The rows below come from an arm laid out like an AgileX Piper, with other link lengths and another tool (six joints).
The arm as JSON. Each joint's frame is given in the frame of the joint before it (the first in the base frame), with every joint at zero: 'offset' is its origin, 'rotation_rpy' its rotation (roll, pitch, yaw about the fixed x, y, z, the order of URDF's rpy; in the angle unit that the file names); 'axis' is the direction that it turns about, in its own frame. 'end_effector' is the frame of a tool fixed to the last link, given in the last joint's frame.
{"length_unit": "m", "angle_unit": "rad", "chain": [
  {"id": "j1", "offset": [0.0, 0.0, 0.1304], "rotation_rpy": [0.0, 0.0, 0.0], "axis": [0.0, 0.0, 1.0]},
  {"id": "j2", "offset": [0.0, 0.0, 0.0], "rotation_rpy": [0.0, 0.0, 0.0], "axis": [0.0, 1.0, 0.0]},
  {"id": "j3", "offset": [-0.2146, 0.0, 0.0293], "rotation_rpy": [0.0, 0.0, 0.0], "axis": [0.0, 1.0, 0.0]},
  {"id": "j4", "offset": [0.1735, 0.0, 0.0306], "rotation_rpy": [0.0, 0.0, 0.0], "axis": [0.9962, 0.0, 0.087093]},
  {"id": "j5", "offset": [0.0, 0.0, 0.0], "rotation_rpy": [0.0, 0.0, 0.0], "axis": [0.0, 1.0, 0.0]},
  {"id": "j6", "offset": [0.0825, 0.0, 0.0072], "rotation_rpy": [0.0, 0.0, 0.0], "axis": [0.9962, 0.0, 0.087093]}
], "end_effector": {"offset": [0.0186, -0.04, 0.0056], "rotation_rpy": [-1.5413, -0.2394, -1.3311]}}
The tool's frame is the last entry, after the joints.
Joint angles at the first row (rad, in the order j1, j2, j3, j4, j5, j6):
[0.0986, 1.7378, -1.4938, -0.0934, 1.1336, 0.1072]
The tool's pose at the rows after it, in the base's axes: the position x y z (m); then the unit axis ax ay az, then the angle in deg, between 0 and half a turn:
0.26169 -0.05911 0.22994 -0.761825 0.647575 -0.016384 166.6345
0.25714 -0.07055 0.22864 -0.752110 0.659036 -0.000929 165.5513
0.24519 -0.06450 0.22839 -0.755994 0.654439 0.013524 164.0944
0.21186 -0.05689 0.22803 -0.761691 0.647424 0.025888 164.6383
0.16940 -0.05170 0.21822 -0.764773 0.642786 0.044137 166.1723
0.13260 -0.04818 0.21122 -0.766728 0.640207 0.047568 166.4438
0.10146 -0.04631 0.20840 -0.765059 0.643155 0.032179 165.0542
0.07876 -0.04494 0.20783 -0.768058 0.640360 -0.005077 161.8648
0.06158 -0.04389 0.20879 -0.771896 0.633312 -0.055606 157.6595
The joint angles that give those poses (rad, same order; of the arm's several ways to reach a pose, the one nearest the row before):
[-0.0395, 1.7378, -1.4949, -0.0925, 1.1986, 0.0734]
[-0.1002, 1.7327, -1.4922, -0.0468, 1.2140, 0.0293]
[-0.0962, 1.6738, -1.4223, -0.0064, 1.2096, 0.0111]
[-0.0789, 1.5239, -1.2444, 0.0000, 1.2047, 0.0060]
[-0.0684, 1.3489, -1.0175, 0.0000, 1.1961, 0.0000]
[-0.0611, 1.1781, -0.8435, 0.0000, 1.2003, 0.0000]
[-0.0610, 1.0022, -0.7216, 0.0000, 1.2164, 0.0115]
[-0.0610, 0.8278, -0.6379, 0.0000, 1.2145, 0.0149]
[-0.0610, 0.6579, -0.5821, 0.0000, 1.2040, 0.0149]

